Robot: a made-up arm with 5 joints. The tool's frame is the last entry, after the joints. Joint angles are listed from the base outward.
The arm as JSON. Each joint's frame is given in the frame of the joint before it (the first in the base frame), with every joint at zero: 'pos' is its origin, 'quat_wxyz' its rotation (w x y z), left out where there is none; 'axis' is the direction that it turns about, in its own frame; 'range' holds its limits. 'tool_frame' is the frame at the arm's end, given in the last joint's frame.
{
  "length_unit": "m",
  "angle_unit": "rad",
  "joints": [
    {
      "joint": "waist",
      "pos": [
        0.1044,
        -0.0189,
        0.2
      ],
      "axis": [
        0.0,
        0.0,
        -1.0
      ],
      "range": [
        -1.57,
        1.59
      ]
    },
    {
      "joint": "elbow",
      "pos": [
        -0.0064,
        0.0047,
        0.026
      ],
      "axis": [
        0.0,
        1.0,
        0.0
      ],
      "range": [
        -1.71,
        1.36
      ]
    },
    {
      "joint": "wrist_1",
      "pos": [
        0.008,
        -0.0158,
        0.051
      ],
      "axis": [
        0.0,
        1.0,
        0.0
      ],
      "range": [
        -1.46,
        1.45
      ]
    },
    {
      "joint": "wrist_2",
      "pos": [
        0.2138,
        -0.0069,
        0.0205
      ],
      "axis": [
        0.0,
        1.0,
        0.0
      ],
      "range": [
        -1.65,
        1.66
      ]
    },
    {
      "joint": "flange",
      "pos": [
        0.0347,
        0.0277,
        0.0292
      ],
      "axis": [
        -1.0,
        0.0,
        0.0
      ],
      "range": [
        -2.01,
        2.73
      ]
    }
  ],
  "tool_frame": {
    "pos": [
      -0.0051,
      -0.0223,
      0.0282
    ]
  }
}
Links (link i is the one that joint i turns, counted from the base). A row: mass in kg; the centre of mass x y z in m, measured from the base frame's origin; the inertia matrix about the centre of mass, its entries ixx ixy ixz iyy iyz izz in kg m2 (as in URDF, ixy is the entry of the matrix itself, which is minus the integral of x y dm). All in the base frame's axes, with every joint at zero. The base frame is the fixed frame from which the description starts. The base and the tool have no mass.
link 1: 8.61; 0.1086 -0.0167 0.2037; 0.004 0 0 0.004 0 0.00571
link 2: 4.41; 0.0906 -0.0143 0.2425; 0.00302 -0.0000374 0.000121 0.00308 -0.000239 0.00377
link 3: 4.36; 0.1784 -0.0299 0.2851; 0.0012 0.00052 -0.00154 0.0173 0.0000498 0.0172
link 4: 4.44; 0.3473 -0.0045 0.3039; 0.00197 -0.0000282 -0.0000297 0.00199 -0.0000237 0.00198
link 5: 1.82; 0.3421 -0.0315 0.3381; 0.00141 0 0 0.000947 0 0.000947
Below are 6 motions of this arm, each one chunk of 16 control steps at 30 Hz.
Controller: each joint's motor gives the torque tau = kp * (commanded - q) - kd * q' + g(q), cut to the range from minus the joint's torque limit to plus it. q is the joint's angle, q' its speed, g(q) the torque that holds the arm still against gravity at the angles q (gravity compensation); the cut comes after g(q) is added. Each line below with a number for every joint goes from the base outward.
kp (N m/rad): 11 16 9 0.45 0.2
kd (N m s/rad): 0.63 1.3 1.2 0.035 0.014
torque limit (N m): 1.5 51 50 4.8 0.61
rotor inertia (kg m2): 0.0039 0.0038 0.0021 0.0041 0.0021
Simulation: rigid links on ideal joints. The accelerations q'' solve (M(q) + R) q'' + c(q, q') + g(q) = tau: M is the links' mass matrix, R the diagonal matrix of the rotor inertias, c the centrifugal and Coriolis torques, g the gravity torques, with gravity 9.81 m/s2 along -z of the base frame. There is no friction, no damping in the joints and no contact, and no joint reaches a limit. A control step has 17 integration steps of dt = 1/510 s. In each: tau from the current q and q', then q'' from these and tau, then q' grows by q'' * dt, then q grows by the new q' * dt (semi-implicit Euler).
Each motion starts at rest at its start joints. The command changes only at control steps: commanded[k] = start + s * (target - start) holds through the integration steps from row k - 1 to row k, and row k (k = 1, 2, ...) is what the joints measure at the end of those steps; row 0 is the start. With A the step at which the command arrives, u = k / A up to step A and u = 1 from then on. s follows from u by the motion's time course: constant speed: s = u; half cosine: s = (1 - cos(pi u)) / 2; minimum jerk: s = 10 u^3 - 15 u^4 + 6 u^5; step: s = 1 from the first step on.
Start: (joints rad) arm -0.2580 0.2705 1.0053 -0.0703 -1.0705
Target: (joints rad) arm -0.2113 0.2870 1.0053 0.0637 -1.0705
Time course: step
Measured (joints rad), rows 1 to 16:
1: -0.2555 0.2729 1.0030 -0.0670 -1.0710
2: -0.2489 0.2755 1.0003 -0.0574 -1.0720
3: -0.2398 0.2773 0.9982 -0.0431 -1.0729
4: -0.2293 0.2784 0.9966 -0.0258 -1.0732
5: -0.2189 0.2792 0.9954 -0.0070 -1.0727
6: -0.2094 0.2799 0.9947 0.0116 -1.0712
7: -0.2017 0.2805 0.9944 0.0290 -1.0686
8: -0.1963 0.2811 0.9946 0.0443 -1.0652
9: -0.1933 0.2818 0.9951 0.0570 -1.0614
10: -0.1927 0.2826 0.9960 0.0671 -1.0573
11: -0.1941 0.2835 0.9972 0.0746 -1.0536
12: -0.1970 0.2845 0.9986 0.0797 -1.0506
13: -0.2009 0.2855 1.0001 0.0828 -1.0485
14: -0.2052 0.2864 1.0018 0.0844 -1.0476
15: -0.2094 0.2874 1.0035 0.0850 -1.0481
16: -0.2131 0.2883 1.0052 0.0848 -1.0499

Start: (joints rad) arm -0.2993 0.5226 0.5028 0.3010 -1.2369
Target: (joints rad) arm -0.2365 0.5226 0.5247 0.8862 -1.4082
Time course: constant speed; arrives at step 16
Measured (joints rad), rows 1 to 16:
1: -0.2992 0.5225 0.5028 0.3022 -1.2372
2: -0.2987 0.5221 0.5027 0.3065 -1.2384
3: -0.2978 0.5216 0.5025 0.3154 -1.2410
4: -0.2963 0.5207 0.5020 0.3295 -1.2450
5: -0.2941 0.5197 0.5013 0.3492 -1.2507
6: -0.2911 0.5186 0.5005 0.3743 -1.2581
7: -0.2875 0.5173 0.4996 0.4043 -1.2669
8: -0.2832 0.5161 0.4987 0.4385 -1.2771
9: -0.2783 0.5150 0.4978 0.4761 -1.2883
10: -0.2729 0.5139 0.4971 0.5162 -1.3002
11: -0.2671 0.5130 0.4967 0.5580 -1.3126
12: -0.2611 0.5124 0.4966 0.6008 -1.3253
13: -0.2549 0.5119 0.4968 0.6441 -1.3380
14: -0.2488 0.5117 0.4975 0.6873 -1.3506
15: -0.2428 0.5118 0.4986 0.7304 -1.3630
16: -0.2370 0.5121 0.5000 0.7730 -1.3750

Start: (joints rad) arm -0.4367 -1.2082 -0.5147 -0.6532 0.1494
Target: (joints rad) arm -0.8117 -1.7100 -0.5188 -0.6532 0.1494
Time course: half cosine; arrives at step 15
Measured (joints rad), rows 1 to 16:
1: -0.4369 -1.2090 -0.5139 -0.6529 0.1495
2: -0.4378 -1.2119 -0.5107 -0.6513 0.1498
3: -0.4405 -1.2184 -0.5042 -0.6472 0.1509
4: -0.4462 -1.2292 -0.4941 -0.6396 0.1531
5: -0.4561 -1.2449 -0.4804 -0.6270 0.1567
6: -0.4714 -1.2655 -0.4639 -0.6086 0.1615
7: -0.4924 -1.2910 -0.4457 -0.5833 0.1670
8: -0.5193 -1.3210 -0.4269 -0.5509 0.1726
9: -0.5514 -1.3550 -0.4091 -0.5110 0.1770
10: -0.5876 -1.3920 -0.3937 -0.4643 0.1789
11: -0.6265 -1.4311 -0.3821 -0.4120 0.1773
12: -0.6663 -1.4710 -0.3756 -0.3559 0.1711
13: -0.7055 -1.5104 -0.3750 -0.2993 0.1601
14: -0.7427 -1.5479 -0.3808 -0.2463 0.1444
15: -0.7770 -1.5821 -0.3931 -0.2018 0.1249
16: -0.8074 -1.6125 -0.4107 -0.1708 0.1033

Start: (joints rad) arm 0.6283 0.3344 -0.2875 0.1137 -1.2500
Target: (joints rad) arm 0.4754 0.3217 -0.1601 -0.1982 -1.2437
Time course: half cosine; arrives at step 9
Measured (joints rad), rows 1 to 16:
1: 0.6282 0.3341 -0.2870 0.1132 -1.2498
2: 0.6279 0.3328 -0.2852 0.1105 -1.2488
3: 0.6268 0.3303 -0.2812 0.1032 -1.2462
4: 0.6246 0.3267 -0.2747 0.0886 -1.2411
5: 0.6206 0.3223 -0.2658 0.0647 -1.2328
6: 0.6143 0.3178 -0.2551 0.0305 -1.2211
7: 0.6056 0.3139 -0.2433 -0.0132 -1.2060
8: 0.5942 0.3112 -0.2314 -0.0642 -1.1887
9: 0.5804 0.3101 -0.2204 -0.1185 -1.1706
10: 0.5646 0.3106 -0.2107 -0.1717 -1.1536
11: 0.5473 0.3119 -0.2023 -0.2197 -1.1393
12: 0.5289 0.3136 -0.1950 -0.2600 -1.1294
13: 0.5101 0.3153 -0.1886 -0.2907 -1.1248
14: 0.4912 0.3169 -0.1831 -0.3113 -1.1262
15: 0.4729 0.3183 -0.1784 -0.3217 -1.1337
16: 0.4555 0.3195 -0.1744 -0.3228 -1.1472

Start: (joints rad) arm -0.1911 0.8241 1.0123 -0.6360 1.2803
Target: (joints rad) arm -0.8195 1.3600 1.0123 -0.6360 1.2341
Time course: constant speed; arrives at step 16
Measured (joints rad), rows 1 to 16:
1: -0.1983 0.8297 1.0077 -0.6398 1.2741
2: -0.2184 0.8414 0.9987 -0.6486 1.2577
3: -0.2499 0.8577 0.9870 -0.6618 1.2341
4: -0.2886 0.8774 0.9741 -0.6790 1.2087
5: -0.3305 0.8999 0.9612 -0.6992 1.1864
6: -0.3730 0.9245 0.9489 -0.7215 1.1703
7: -0.4148 0.9511 0.9379 -0.7449 1.1621
8: -0.4555 0.9792 0.9283 -0.7681 1.1618
9: -0.4954 1.0088 0.9205 -0.7901 1.1690
10: -0.5346 1.0398 0.9144 -0.8097 1.1824
11: -0.5736 1.0720 0.9101 -0.8258 1.2009
12: -0.6122 1.1053 0.9075 -0.8375 1.2233
13: -0.6506 1.1397 0.9066 -0.8440 1.2483
14: -0.6886 1.1751 0.9073 -0.8447 1.2746
15: -0.7261 1.2113 0.9095 -0.8390 1.3009
16: -0.7632 1.2483 0.9129 -0.8268 1.3262

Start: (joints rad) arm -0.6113 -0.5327 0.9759 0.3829 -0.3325
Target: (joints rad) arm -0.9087 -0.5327 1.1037 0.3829 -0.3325
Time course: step
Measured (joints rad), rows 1 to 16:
1: -0.6142 -0.5417 0.9855 0.3767 -0.3303
2: -0.6226 -0.5506 0.9977 0.3611 -0.3282
3: -0.6365 -0.5552 1.0084 0.3394 -0.3272
4: -0.6561 -0.5567 1.0180 0.3146 -0.3273
5: -0.6813 -0.5561 1.0268 0.2897 -0.3282
6: -0.7123 -0.5542 1.0349 0.2676 -0.3300
7: -0.7488 -0.5516 1.0424 0.2503 -0.3323
8: -0.7893 -0.5488 1.0493 0.2395 -0.3341
9: -0.8321 -0.5460 1.0556 0.2360 -0.3345
10: -0.8752 -0.5435 1.0613 0.2398 -0.3325
11: -0.9169 -0.5414 1.0665 0.2503 -0.3277
12: -0.9555 -0.5395 1.0713 0.2663 -0.3198
13: -0.9895 -0.5380 1.0759 0.2866 -0.3088
14: -1.0181 -0.5366 1.0803 0.3096 -0.2950
15: -1.0409 -0.5353 1.0846 0.3339 -0.2793
16: -1.0578 -0.5340 1.0888 0.3581 -0.2628

